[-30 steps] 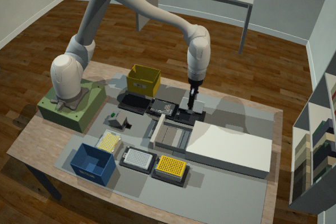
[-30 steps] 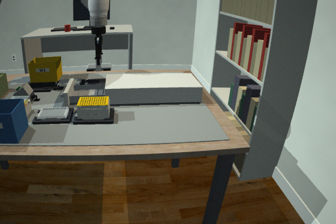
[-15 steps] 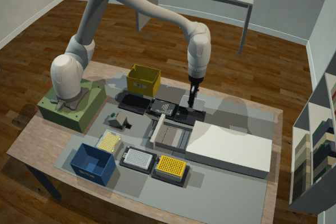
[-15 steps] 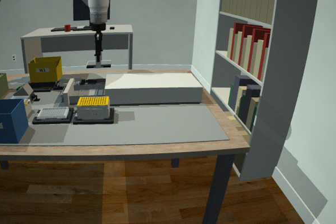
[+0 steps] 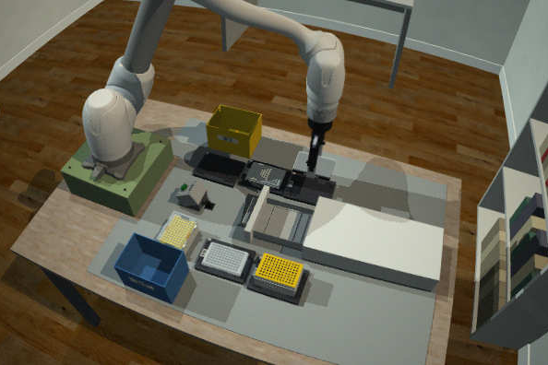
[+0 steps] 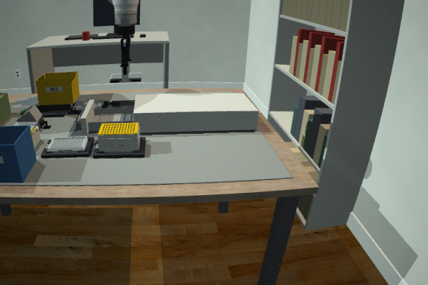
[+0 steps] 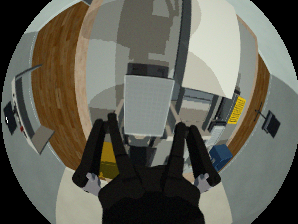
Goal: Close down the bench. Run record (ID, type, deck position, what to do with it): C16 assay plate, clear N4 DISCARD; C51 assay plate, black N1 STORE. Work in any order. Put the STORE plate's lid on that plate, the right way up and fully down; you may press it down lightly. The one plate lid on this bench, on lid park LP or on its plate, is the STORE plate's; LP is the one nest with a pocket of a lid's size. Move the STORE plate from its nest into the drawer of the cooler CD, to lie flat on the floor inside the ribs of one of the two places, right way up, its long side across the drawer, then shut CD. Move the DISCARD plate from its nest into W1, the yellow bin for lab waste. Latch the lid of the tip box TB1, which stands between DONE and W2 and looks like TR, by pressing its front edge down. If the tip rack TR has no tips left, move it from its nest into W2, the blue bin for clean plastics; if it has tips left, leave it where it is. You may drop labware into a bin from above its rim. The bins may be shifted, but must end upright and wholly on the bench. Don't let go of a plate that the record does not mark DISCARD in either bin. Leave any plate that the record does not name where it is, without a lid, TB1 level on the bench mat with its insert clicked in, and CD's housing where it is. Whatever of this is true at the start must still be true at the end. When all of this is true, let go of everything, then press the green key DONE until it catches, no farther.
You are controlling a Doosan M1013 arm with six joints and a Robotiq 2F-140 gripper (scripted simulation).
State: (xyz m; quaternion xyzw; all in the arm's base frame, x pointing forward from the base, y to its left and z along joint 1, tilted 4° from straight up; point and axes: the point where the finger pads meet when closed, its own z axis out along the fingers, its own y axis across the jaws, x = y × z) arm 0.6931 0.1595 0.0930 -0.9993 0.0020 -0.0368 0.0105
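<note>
Right now my hand is 10 mm past the cooler drawer, 180 mm to the left of it and 130 mm above it. Also, from my hand: cooler CD 120 mm ahead, 180 mm to the right, 120 mm below; then black plate 20 mm below; then grey plate lid 10 mm below.
</note>
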